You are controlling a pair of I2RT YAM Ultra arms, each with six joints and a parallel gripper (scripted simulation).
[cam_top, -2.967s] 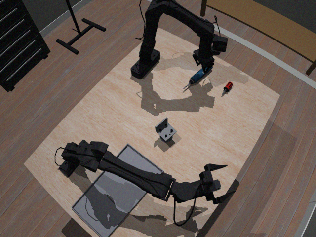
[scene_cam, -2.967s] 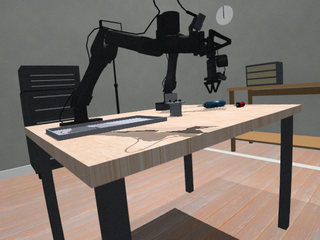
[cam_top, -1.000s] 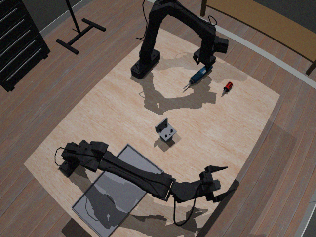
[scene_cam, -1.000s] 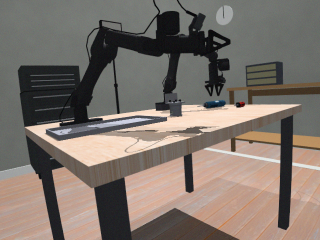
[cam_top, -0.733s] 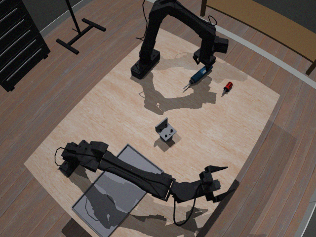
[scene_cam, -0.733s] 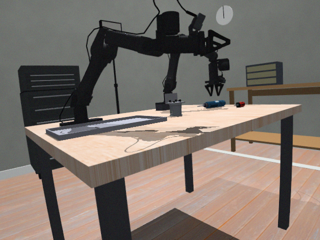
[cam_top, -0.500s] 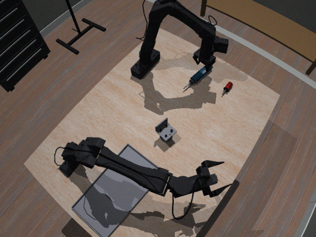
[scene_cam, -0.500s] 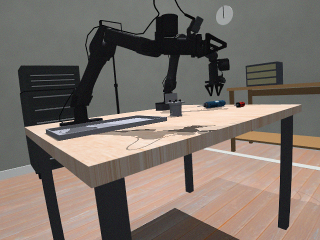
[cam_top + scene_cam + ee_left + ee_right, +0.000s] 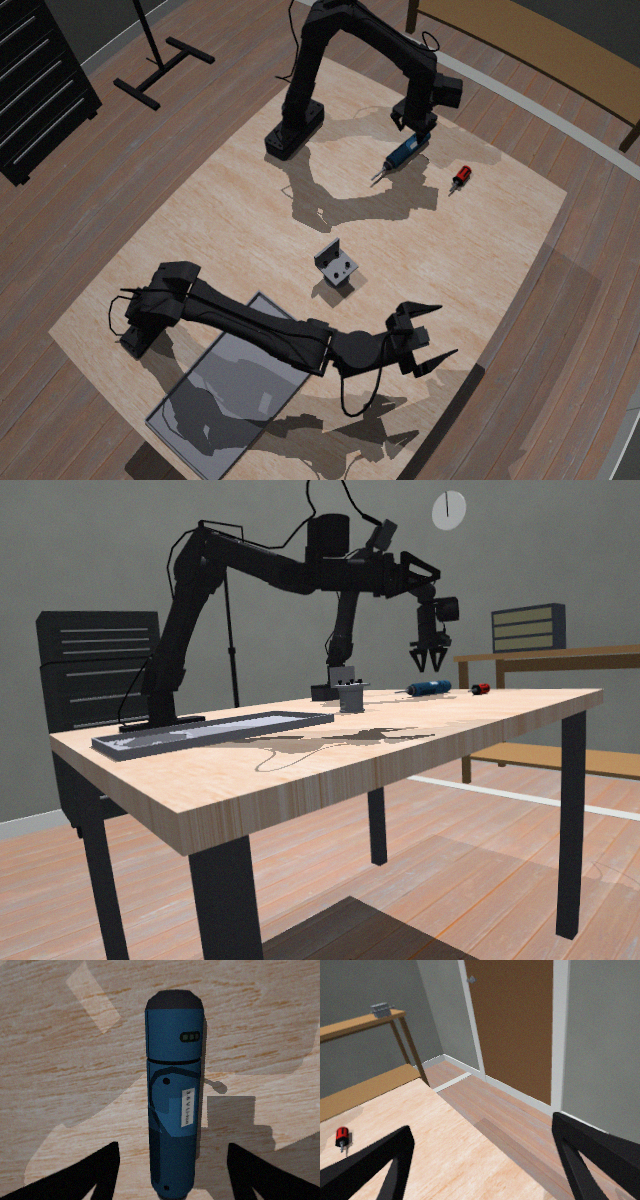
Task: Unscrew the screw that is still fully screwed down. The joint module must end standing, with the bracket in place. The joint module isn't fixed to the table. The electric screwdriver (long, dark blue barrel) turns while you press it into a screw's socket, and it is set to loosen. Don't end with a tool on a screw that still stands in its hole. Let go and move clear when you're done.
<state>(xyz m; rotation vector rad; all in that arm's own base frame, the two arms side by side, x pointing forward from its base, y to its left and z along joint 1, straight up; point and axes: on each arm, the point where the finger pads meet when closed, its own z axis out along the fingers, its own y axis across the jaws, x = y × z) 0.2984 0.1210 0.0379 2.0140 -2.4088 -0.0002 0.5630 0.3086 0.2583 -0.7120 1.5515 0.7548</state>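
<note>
Right now my right hand is 270 mm past the grey bracket, 190 mm above it and 80 mm to the right of it. Also, from my right hand: shallow grey tray: 320 mm behind, 270 mm to the right, 260 mm below; then small red-handled screwdriver: 490 mm to the left, 250 mm below, 120 mm behind.
</note>
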